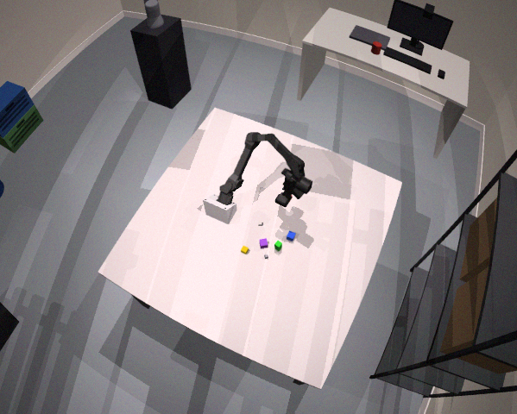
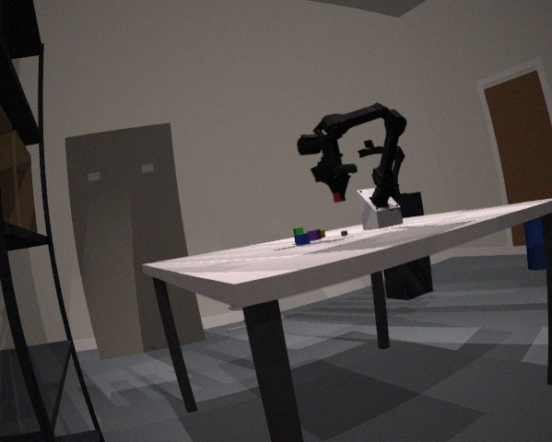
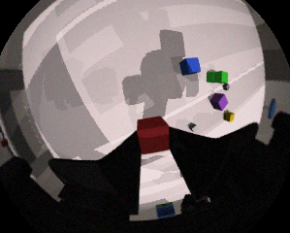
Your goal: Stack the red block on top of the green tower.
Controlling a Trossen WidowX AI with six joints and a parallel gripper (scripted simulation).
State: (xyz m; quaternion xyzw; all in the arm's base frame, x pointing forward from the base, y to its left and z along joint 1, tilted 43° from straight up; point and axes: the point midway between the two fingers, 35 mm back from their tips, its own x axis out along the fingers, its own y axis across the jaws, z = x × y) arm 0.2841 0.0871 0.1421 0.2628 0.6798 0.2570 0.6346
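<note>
Right now the green block is 210 mm to the right of my gripper tip, 80 mm below it and 60 mm ahead of it. From my gripper tip the other things lie so: red block (10 mm above); blue block (130 mm to the right, 110 mm below, 90 mm ahead); purple block (230 mm to the right, 110 mm below, 10 mm behind).
</note>
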